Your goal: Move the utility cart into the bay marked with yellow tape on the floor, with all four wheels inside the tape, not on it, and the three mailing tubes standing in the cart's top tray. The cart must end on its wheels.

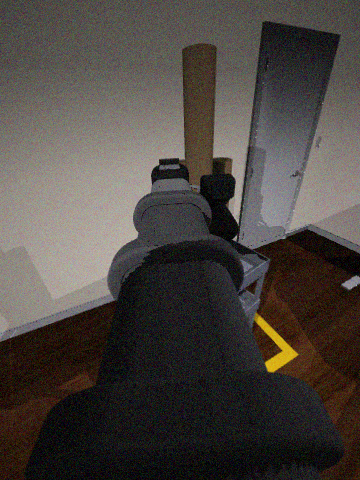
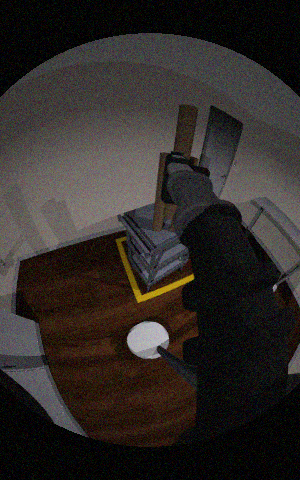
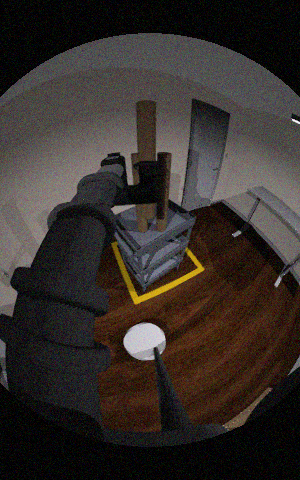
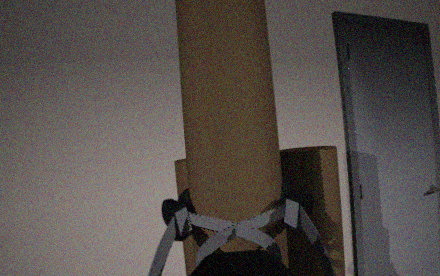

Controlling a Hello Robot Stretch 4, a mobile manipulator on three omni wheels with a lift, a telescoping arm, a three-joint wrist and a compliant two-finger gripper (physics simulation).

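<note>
The grey utility cart (image 1: 256,274) (image 2: 155,256) (image 3: 135,246) stands upright within the yellow tape (image 1: 272,332) (image 2: 165,291) (image 3: 170,289). Its near lower corner is close to the tape's near corner; the far wheels are hidden. My gripper (image 4: 236,200) is shut on the tall, thick mailing tube (image 1: 200,100) (image 2: 187,125) (image 3: 146,125) (image 4: 227,110), which is nearly upright over the cart's top tray; its lower end cannot be made out. A shorter tube (image 2: 160,195) (image 3: 134,170) (image 4: 180,175) and another shorter tube (image 3: 164,190) (image 4: 327,200) stand upright in the tray beside it.
A pale wall and a grey door (image 1: 287,125) (image 2: 222,145) (image 3: 207,155) (image 4: 392,125) are behind the cart. A light bench-like piece (image 2: 280,220) (image 3: 277,205) is at the right. A white disc (image 2: 148,340) (image 3: 144,341) shows low in front, nearer than the tape.
</note>
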